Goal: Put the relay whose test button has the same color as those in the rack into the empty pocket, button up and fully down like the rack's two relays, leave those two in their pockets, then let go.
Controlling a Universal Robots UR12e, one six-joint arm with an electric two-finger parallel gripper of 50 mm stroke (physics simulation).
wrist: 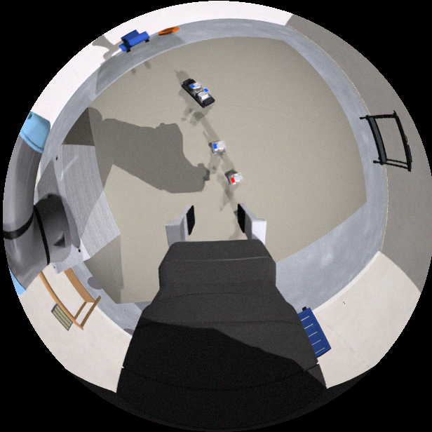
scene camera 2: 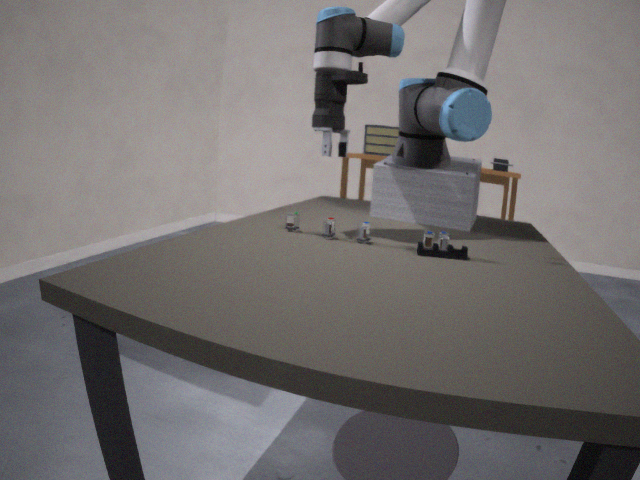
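Seen in the pictures: gripper, fingertip midpoint: (scene camera 2: 334, 156); arm's base, origin of the base link: (scene camera 2: 421, 162).
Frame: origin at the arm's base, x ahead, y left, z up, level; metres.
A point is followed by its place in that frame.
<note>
The black rack (scene camera 2: 442, 254) @[x 0.513, y 0.069, z -0.172 m] (wrist: 192, 92) holds two relays with blue buttons, one (scene camera 2: 428, 240) @[x 0.512, y 0.036, z -0.147 m] (wrist: 195, 86) and another (scene camera 2: 444, 241) @[x 0.509, y 0.070, z -0.146 m] (wrist: 202, 95), side by side. The pocket at its right end in the scene view is empty. A loose relay with a blue button (scene camera 2: 364, 231) @[x 0.475, y -0.101, z -0.151 m] (wrist: 219, 147) stands upright on the table, apart from the rack. A red-button relay (scene camera 2: 329, 228) @[x 0.470, y -0.178, z -0.154 m] (wrist: 235, 178) stands beyond it. A green-button relay (scene camera 2: 292, 221) @[x 0.438, y -0.272, z -0.154 m] stands farthest left in the scene view; it does not show in the wrist view. My gripper (scene camera 2: 334, 144) @[x 0.402, y -0.193, z 0.000 m] (wrist: 215, 213) is open and empty, well above the table.
The relays stand in a spaced row on the table (scene camera 2: 310, 310) @[x 0.876, y -0.103, z -0.179 m] (wrist: 300, 150). The arm's pale block-shaped base (scene camera 2: 421, 193) @[x 0.121, y 0.009, z -0.089 m] (wrist: 92, 200) stands at the table's back in the scene view. A wooden side table (scene camera 2: 498, 174) (wrist: 82, 290) is behind it.
</note>
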